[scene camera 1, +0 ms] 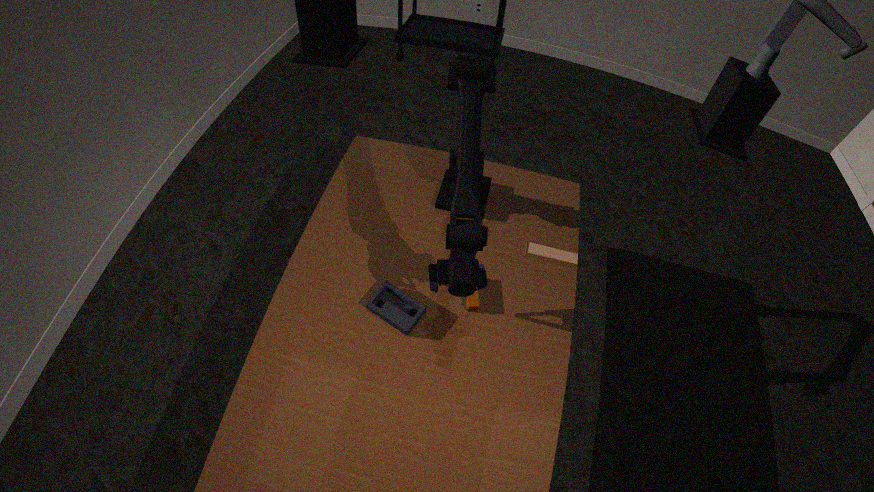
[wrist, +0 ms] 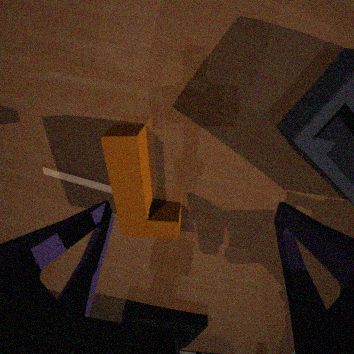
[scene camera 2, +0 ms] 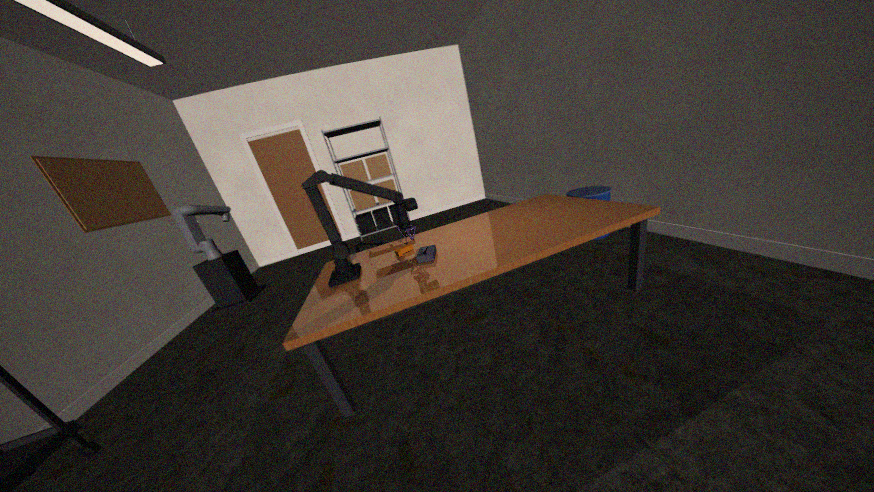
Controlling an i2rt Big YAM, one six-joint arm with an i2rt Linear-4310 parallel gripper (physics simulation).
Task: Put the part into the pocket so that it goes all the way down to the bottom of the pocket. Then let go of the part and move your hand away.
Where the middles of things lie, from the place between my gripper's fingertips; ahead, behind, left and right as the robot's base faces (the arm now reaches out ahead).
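Labels:
From my hand: orange part point(wrist: 124, 146), 70 mm below, 30 mm to the left, 50 mm behind; pocket point(scene camera 1: 392, 305), 70 mm below, 60 mm ahead, 140 mm to the right.

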